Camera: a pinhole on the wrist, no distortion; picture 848 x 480 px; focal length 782.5 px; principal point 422.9 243.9 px. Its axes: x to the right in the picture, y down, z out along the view. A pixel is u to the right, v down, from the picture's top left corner.
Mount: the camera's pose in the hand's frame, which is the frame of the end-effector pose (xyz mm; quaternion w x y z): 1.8 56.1 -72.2 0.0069 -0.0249 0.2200 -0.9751
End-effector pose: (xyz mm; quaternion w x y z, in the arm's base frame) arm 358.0 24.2 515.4 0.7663 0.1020 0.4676 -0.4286
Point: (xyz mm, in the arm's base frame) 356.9 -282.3 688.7
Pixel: 408 454
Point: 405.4 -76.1 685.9
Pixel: 672 255
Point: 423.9 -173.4 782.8
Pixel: 641 274
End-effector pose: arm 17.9 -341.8 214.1 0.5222 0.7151 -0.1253 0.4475
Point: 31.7 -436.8 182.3
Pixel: 683 104
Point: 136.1 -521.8 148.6
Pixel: 559 150
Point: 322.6 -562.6 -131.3
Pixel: 691 465
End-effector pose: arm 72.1 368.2 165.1 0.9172 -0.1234 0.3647 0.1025
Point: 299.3 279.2 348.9
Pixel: 416 387
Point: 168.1 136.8 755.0
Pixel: outside the picture
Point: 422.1 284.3 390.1
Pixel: 335 331
